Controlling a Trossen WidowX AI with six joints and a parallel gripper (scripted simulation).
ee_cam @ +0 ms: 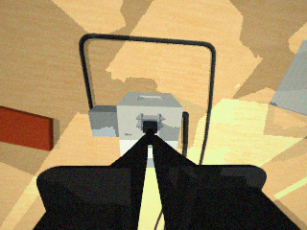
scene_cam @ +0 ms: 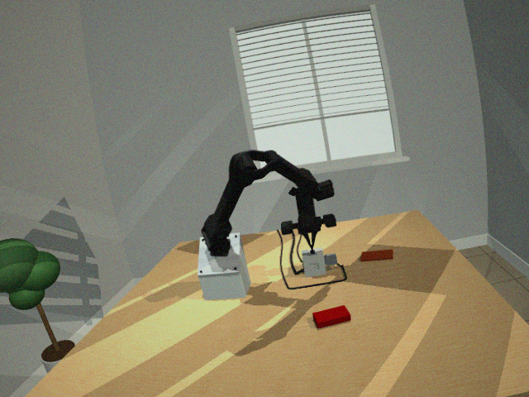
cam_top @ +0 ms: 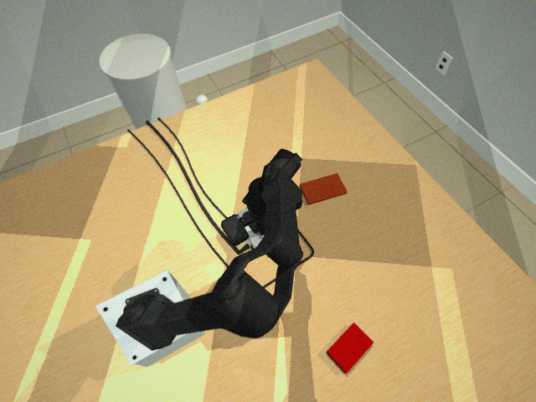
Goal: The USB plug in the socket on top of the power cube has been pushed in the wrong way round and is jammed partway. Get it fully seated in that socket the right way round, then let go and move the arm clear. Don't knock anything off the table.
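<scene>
The black USB plug lies 2 cm below my gripper tip. Round my gripper tip: orange flat block 23 cm ahead, 10 cm below, 9 cm to the left; red block 32 cm to the right, 9 cm below, 8 cm ahead.
</scene>
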